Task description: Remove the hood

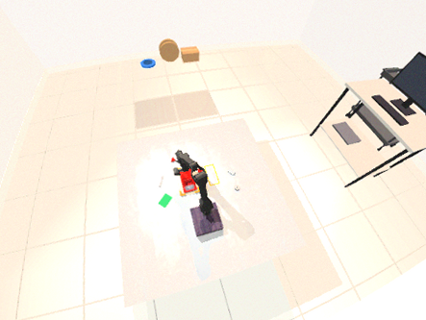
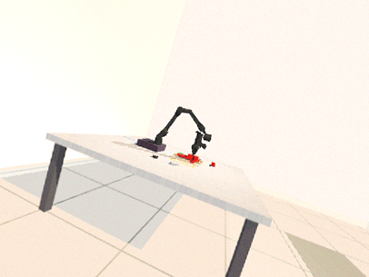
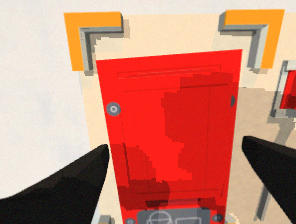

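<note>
The toy car hood is 1 cm below my gripper tip. The rest, counted from my gripper tip: green flat piece: 23 cm to the left, 12 cm behind, 5 cm below; then grey wheel: 33 cm to the right, 28 cm behind, 4 cm below.
</note>
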